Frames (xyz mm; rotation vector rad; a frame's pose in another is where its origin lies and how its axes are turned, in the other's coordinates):
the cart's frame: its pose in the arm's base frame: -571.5 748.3 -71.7 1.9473 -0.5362 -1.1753
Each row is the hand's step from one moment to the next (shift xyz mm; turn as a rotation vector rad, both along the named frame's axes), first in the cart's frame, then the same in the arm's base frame.
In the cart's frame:
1: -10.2 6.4 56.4 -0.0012 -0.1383 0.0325
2: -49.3 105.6 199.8 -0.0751 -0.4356 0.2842
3: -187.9 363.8 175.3 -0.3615 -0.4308 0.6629
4: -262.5 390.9 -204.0 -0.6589 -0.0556 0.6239
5: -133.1 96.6 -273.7 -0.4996 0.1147 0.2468
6: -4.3 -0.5 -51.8 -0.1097 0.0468 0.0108
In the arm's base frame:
1: -54.0 -19.7 -4.3 -0.0344 0.0712 -0.1180
2: -194.5 -110.9 57.9 -0.3018 0.1996 -0.3811
3: -230.0 -161.9 345.4 -0.7712 0.2398 -0.3218
4: 67.0 26.6 508.1 -0.8660 0.2330 0.1491
5: 179.0 143.9 221.9 -0.4526 0.1736 0.2978
6: 43.2 24.2 15.7 -0.0606 0.0426 0.0941

